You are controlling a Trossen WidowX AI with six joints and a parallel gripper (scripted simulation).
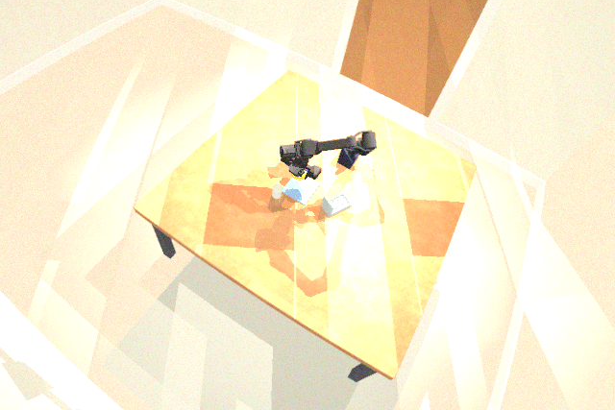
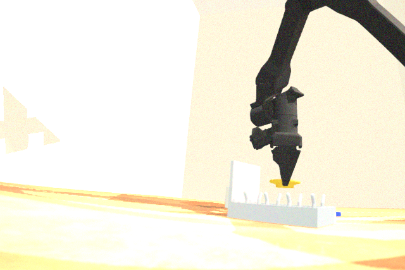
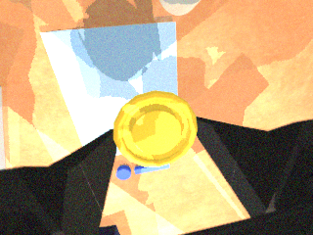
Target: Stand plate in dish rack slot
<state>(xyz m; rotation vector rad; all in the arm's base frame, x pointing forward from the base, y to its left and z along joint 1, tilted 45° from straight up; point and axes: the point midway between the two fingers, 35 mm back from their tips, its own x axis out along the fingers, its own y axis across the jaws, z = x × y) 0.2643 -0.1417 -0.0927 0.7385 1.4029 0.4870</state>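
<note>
The white dish rack is 3 cm ahead of my gripper tip, 22 cm to the left of it and 3 cm below it. From my gripper tip the other things lie so: yellow plate 1 cm above; then white cup 11 cm ahead, 6 cm to the right, 3 cm below.
</note>
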